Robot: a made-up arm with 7 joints.
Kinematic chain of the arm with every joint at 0, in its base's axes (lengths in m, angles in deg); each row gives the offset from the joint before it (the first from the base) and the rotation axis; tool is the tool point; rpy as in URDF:
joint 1: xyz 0 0 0.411 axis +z
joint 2: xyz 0 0 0 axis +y
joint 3: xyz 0 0 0.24 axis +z
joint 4: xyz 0.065 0 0 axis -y
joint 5: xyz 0.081 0 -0.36 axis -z
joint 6: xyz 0 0 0 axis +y
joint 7: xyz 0.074 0 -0.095 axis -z
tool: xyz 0 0 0 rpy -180 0 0
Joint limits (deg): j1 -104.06..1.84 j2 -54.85..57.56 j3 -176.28..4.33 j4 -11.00..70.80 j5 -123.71..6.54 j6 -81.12..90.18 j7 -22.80..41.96
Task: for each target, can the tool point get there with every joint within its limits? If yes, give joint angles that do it. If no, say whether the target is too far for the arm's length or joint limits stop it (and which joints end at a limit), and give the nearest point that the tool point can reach.
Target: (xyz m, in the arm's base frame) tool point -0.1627 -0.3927 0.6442
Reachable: yes | joints -93.85 -27.66 -11.61 56.02 -52.67 62.36 13.89
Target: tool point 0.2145 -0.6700 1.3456
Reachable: no: too far | nearest point 0.1092 -0.3410 0.8866 | short by 0.574 m
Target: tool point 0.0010 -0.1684 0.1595
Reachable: yes | joints -58.90 14.04 -9.72 10.23 -73.56 64.08 14.69
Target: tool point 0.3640 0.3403 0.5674
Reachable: no: joint limits stop it (at a limit: joint 1, joint 3) | nearest point 0.3774 0.1633 0.5706 | short by 0.178 m
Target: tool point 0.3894 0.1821 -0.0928
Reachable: no: joint limits stop it (at a limit: joint 1, joint 2, joint 3) | nearest point 0.3591 0.1049 0.0305 | short by 0.149 m
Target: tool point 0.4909 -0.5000 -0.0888
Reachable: no: too far | nearest point 0.3452 -0.3516 0.0777 | short by 0.266 m
